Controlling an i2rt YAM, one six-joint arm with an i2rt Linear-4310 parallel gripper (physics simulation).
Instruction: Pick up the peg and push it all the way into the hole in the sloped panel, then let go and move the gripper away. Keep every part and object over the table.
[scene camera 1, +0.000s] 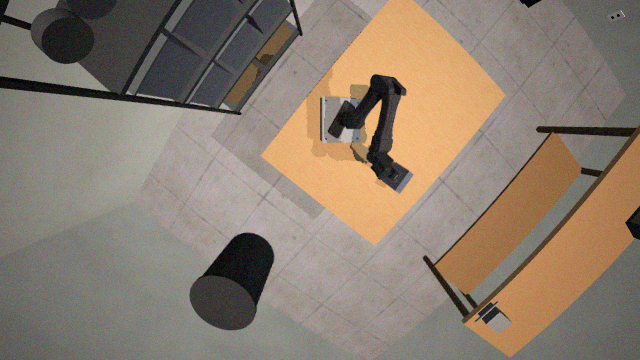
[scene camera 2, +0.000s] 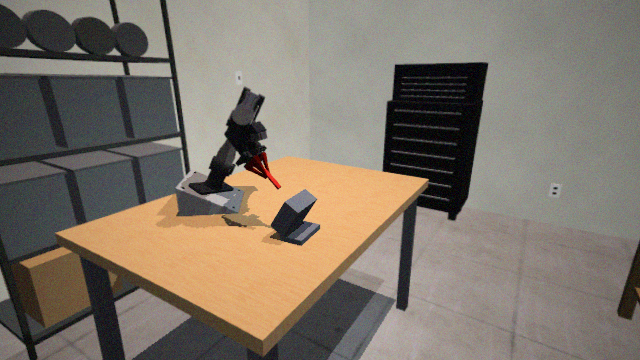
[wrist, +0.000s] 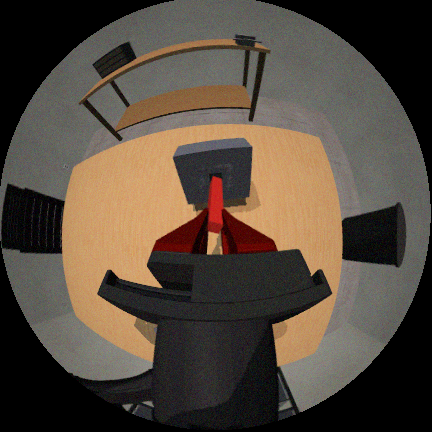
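Where they show: gripper, between the fingertips: (scene camera 2: 268, 177) (wrist: 214, 213); arm's base, origin of its link: (scene camera 1: 341, 119) (scene camera 2: 211, 188).
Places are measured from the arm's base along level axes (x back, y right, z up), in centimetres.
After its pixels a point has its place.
Observation:
My gripper (scene camera 2: 266, 171) @[z 11.7, x -33.6, y 6.6 cm] (wrist: 214, 213) @[z 11.7, x -33.6, y 6.6 cm] is shut on the red peg (scene camera 2: 274, 182) @[z 10.6, x -36.6, y 7.3 cm] (wrist: 216, 197) @[z 12.1, x -35.0, y 7.0 cm], which sticks out tilted beyond the fingertips. The grey sloped panel (scene camera 1: 404, 183) @[z 5.8, x -46.9, y 7.1 cm] (scene camera 2: 287, 215) @[z 3.1, x -45.4, y 13.4 cm] (wrist: 237, 182) @[z 1.5, x -40.7, y 11.0 cm] stands on its base on the table. In the wrist view the peg's far end overlaps the lower part of the square hole (wrist: 213, 175) @[z 9.5, x -38.5, y 6.8 cm]. In scene camera 2 the peg's end is a little above the panel and apart from it, on the arm's side; the hole's face is turned away there. In scene camera 1 the arm's wrist hides the fingers and peg.
The arm's grey base block (scene camera 1: 326, 120) @[z 3.9, x 5.8, y 5.2 cm] (scene camera 2: 192, 202) @[z -0.9, x -3.4, y 12.8 cm] stands on the wooden table (scene camera 1: 440, 65) @[z -6.2, x -27.4, y -59.5 cm] (scene camera 2: 200, 260) @[z -6.3, x -29.1, y 33.6 cm] (wrist: 110, 200) @[z -6.3, x -43.8, y -28.2 cm]. Off the table are a shelf rack (scene camera 2: 176, 90), a black drawer cabinet (scene camera 2: 432, 130) (wrist: 32, 220), a workbench (scene camera 1: 565, 260) and a black bin (scene camera 1: 225, 302) (wrist: 375, 235).

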